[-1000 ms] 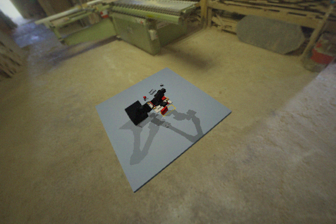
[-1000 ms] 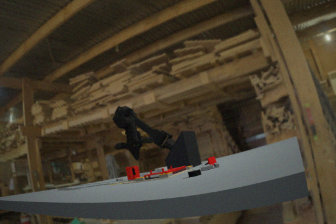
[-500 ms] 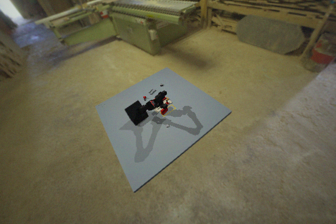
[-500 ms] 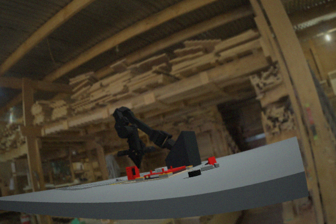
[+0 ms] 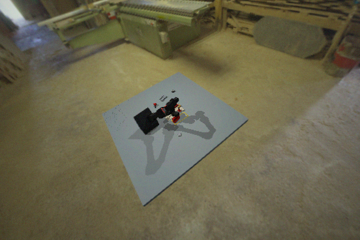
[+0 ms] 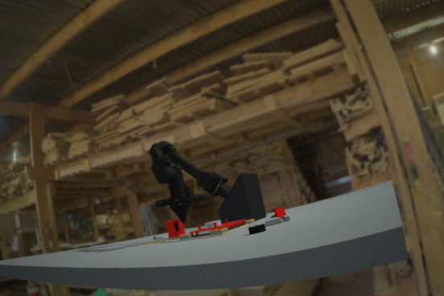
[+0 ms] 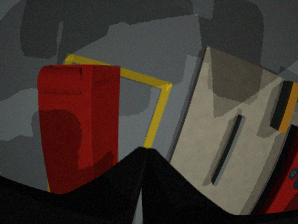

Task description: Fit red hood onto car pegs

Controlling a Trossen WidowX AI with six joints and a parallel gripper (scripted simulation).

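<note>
The red hood is 1 cm ahead of my gripper tip, 3 cm to the right of it and 2 cm below it. Round my gripper tip: white piece: 8 cm behind, 21 cm to the right, 5 cm below; then black wheel: 28 cm ahead, 40 cm to the left, 4 cm below.
</note>
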